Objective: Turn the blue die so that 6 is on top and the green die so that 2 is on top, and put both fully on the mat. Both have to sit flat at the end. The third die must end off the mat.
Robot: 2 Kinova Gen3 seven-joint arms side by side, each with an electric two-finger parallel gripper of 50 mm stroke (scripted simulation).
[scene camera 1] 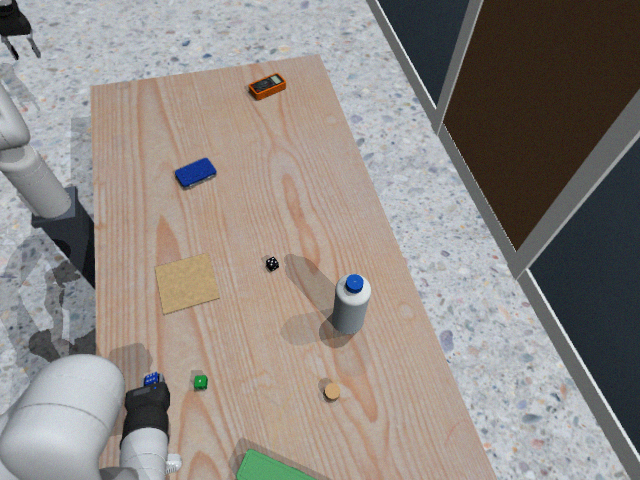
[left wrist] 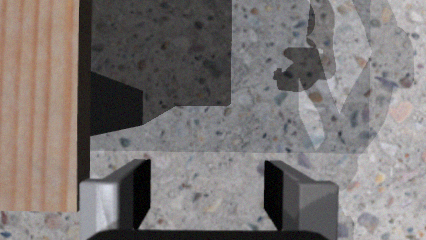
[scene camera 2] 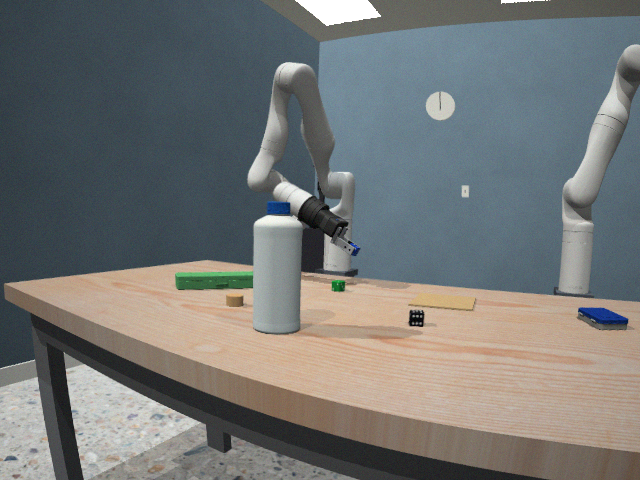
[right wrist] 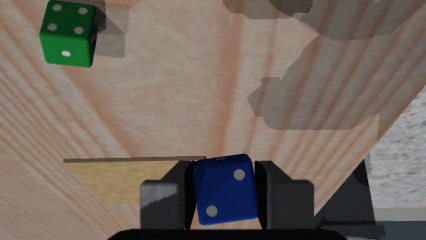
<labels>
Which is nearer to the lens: the tan mat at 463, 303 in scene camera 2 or the white bottle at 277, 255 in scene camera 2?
The white bottle.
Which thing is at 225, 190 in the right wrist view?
A blue die.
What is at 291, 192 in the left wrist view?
My left gripper.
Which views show my right gripper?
Scene camera 1, scene camera 2 and the right wrist view only.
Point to a green case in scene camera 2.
At 184, 280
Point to a tan mat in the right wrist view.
113, 180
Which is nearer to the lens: the tan mat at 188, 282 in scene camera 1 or the blue box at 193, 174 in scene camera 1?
The tan mat.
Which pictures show the tan mat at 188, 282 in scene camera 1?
Scene camera 1, scene camera 2 and the right wrist view only.
</labels>
